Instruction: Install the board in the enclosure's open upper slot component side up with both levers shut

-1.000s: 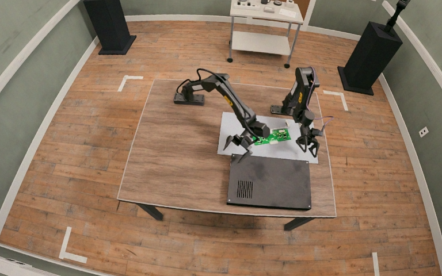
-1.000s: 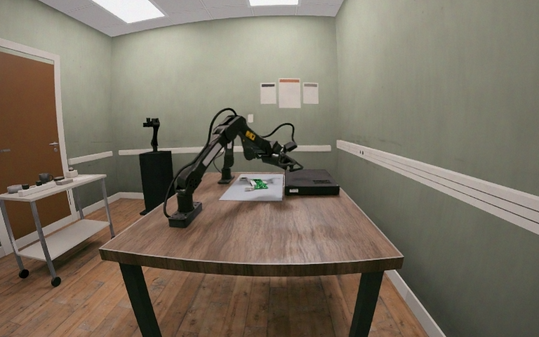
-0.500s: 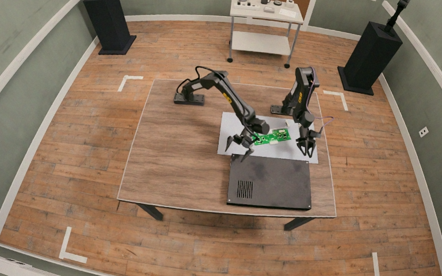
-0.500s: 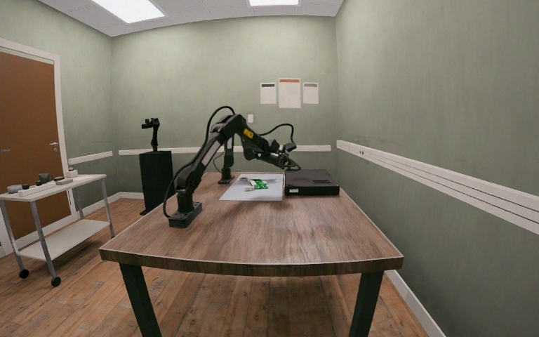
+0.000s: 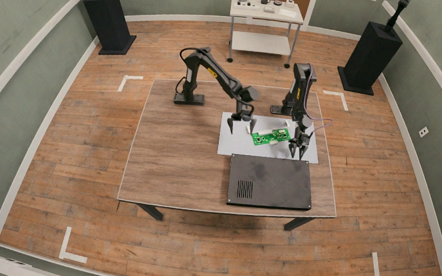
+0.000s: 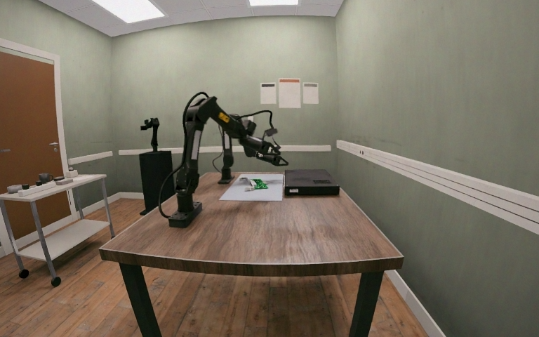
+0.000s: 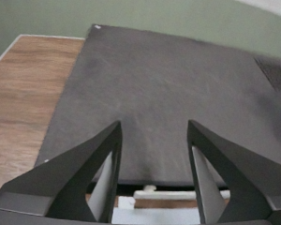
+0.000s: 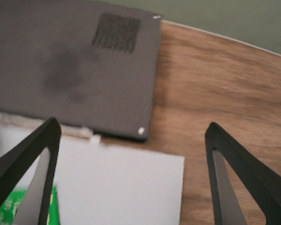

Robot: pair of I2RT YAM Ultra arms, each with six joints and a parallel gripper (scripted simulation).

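My left gripper is now 18 cm past the grey mat, 13 cm to the left of it and 11 cm above it. Also, from my left hand: green board: 22 cm behind, 14 cm to the right, 9 cm below; then black enclosure: 10 cm ahead, 13 cm to the right, 7 cm below.
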